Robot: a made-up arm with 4 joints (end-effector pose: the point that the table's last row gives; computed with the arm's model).
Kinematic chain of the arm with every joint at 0, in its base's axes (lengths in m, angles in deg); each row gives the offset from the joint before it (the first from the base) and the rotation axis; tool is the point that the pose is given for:
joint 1: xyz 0 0 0.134 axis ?
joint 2: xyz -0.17 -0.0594 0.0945 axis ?
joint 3: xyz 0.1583 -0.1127 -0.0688 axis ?
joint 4: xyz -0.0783 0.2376 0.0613 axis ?
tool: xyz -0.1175 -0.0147 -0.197
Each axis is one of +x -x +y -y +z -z.
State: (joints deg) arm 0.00 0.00 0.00 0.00
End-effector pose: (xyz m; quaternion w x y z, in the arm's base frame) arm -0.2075 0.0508 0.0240 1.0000 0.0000 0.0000 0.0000
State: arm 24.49 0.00 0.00 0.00
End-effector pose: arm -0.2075 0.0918 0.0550 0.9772 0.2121 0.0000 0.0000
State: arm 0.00 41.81 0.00 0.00
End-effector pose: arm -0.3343 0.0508 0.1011 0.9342 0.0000 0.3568 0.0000
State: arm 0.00 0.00 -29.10 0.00
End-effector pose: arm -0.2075 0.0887 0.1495 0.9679 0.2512 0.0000 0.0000
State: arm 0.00 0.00 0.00 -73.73
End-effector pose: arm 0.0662 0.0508 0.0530 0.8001 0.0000 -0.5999 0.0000
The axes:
joint 1: +x
joint 2: +y
joint 3: -x
joint 4: +y

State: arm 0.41 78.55 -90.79 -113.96
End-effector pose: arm 0.0416 -0.2078 -0.0441 0.6692 -0.0752 -0.2110 -0.7085
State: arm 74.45 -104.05 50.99 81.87
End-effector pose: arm 0.0053 0.0201 0.2162 0.6919 0.5535 0.1218 -0.4473
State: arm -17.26 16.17 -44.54 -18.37
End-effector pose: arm -0.1486 0.1138 0.1601 0.9691 0.2190 -0.0344 -0.1086
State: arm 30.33 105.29 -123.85 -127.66
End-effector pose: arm -0.1866 -0.2082 -0.2427 0.5485 -0.2589 0.1185 -0.7862
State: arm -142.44 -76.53 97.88 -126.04
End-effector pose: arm 0.1944 0.2938 -0.0492 0.6897 0.0987 -0.0916 -0.7115
